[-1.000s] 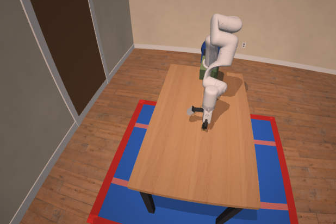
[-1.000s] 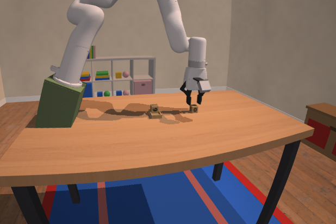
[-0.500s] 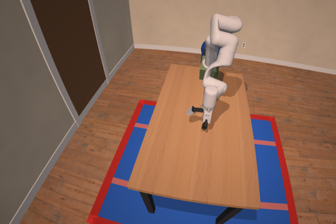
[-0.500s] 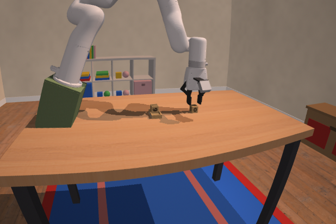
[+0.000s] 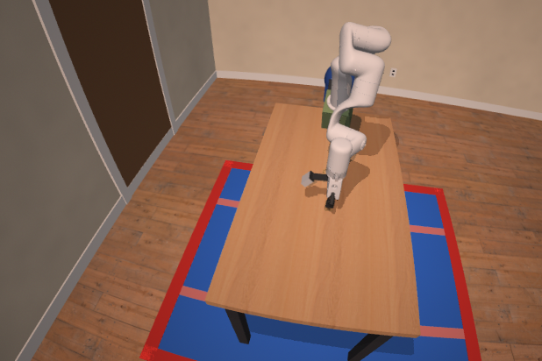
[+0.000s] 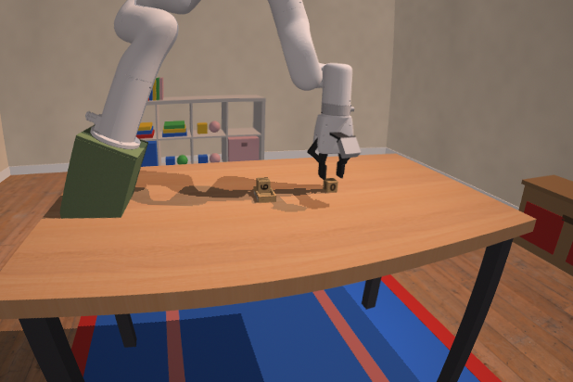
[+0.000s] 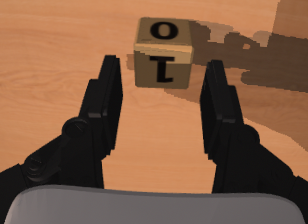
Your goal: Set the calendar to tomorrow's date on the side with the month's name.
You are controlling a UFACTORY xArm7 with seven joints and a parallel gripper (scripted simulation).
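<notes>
Now: hand 40 mm above the wooden digit cube. The rest, counted from my hand: low tray: 180 mm behind, 30 mm to the right, 50 mm below; wooden cube: 180 mm behind, 10 mm to the right, 30 mm below.
</notes>
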